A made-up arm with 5 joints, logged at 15 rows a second.
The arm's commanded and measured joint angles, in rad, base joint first. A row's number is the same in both.
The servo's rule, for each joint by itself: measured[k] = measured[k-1] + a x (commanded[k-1-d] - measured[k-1]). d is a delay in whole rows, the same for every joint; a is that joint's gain. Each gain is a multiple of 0.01, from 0.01 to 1. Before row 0 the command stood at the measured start. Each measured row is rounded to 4 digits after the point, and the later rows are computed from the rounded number. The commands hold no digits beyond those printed.
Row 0, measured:
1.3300 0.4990 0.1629 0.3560 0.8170
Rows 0 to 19, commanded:
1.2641 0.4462 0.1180 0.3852 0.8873
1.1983 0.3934 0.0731 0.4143 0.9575
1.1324 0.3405 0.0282 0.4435 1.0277
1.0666 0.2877 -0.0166 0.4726 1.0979
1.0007 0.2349 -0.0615 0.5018 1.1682
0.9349 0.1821 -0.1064 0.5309 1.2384
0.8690 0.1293 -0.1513 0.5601 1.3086
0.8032 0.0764 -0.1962 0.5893 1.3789
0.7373 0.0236 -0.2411 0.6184 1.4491
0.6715 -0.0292 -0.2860 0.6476 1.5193
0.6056 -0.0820 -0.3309 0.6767 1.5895
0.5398 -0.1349 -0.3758 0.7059 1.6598
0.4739 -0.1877 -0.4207 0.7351 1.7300
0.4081 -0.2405 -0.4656 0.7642 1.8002
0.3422 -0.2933 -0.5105 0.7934 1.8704
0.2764 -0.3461 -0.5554 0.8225 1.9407
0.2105 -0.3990 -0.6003 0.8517 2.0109
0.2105 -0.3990 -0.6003 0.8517 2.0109
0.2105 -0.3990 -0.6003 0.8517 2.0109
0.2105 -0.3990 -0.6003 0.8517 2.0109
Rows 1 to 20, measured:
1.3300 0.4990 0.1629 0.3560 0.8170
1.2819 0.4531 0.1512 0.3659 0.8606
1.2209 0.4012 0.1309 0.3824 0.9207
1.1563 0.3484 0.1042 0.4032 0.9870
1.0908 0.2956 0.0728 0.4268 1.0558
1.0250 0.2428 0.0379 0.4523 1.1255
0.9592 0.1900 0.0004 0.4790 1.1955
0.8934 0.1372 -0.0390 0.5066 1.2656
0.8276 0.0843 -0.0799 0.5347 1.3358
0.7617 0.0315 -0.1218 0.5632 1.4060
0.6959 -0.0213 -0.1645 0.5919 1.4762
0.6300 -0.0741 -0.2078 0.6207 1.5464
0.5642 -0.1270 -0.2515 0.6497 1.6167
0.4983 -0.1798 -0.2955 0.6787 1.6869
0.4325 -0.2326 -0.3397 0.7078 1.7571
0.3666 -0.2854 -0.3841 0.7369 1.8273
0.3008 -0.3382 -0.4286 0.7660 1.8976
0.2349 -0.3911 -0.4732 0.7951 1.9678
0.2171 -0.3980 -0.5062 0.8143 1.9945
0.2123 -0.3989 -0.5307 0.8270 2.0047
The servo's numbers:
d 1
a 0.73 0.87 0.26 0.34 0.62

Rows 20 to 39, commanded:
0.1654 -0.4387 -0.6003 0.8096 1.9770
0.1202 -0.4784 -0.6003 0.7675 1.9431
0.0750 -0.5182 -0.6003 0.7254 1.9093
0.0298 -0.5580 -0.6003 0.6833 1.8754
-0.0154 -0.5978 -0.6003 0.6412 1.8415
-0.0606 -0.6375 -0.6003 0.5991 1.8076
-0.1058 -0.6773 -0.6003 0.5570 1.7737
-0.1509 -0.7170 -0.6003 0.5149 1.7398
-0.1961 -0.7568 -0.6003 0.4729 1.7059
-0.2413 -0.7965 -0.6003 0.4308 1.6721
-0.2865 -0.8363 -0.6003 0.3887 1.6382
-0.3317 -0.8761 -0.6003 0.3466 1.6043
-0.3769 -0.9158 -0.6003 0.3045 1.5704
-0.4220 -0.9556 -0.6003 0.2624 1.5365
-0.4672 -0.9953 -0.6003 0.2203 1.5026
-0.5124 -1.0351 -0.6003 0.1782 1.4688
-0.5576 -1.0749 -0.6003 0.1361 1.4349
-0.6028 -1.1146 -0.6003 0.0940 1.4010
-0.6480 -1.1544 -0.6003 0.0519 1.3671
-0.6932 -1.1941 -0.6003 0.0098 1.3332
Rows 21 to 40, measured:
0.2110 -0.3990 -0.5488 0.8354 2.0085
0.1777 -0.4335 -0.5622 0.8266 1.9890
0.1357 -0.4726 -0.5721 0.8065 1.9605
0.0914 -0.5123 -0.5794 0.7789 1.9288
0.0464 -0.5521 -0.5848 0.7464 1.8957
0.0013 -0.5919 -0.5888 0.7106 1.8621
-0.0439 -0.6316 -0.5918 0.6727 1.8283
-0.0891 -0.6714 -0.5940 0.6334 1.7944
-0.1342 -0.7111 -0.5956 0.5931 1.7605
-0.1794 -0.7509 -0.5968 0.5522 1.7266
-0.2246 -0.7906 -0.5977 0.5109 1.6928
-0.2698 -0.8304 -0.5984 0.4694 1.6589
-0.3150 -0.8702 -0.5989 0.4276 1.6250
-0.3602 -0.9099 -0.5993 0.3857 1.5911
-0.4053 -0.9497 -0.5996 0.3438 1.5572
-0.4505 -0.9894 -0.5998 0.3018 1.5233
-0.4957 -1.0292 -0.5999 0.2598 1.4895
-0.5409 -1.0690 -0.6000 0.2177 1.4556
-0.5861 -1.1087 -0.6001 0.1756 1.4217
-0.6313 -1.1485 -0.6002 0.1335 1.3878

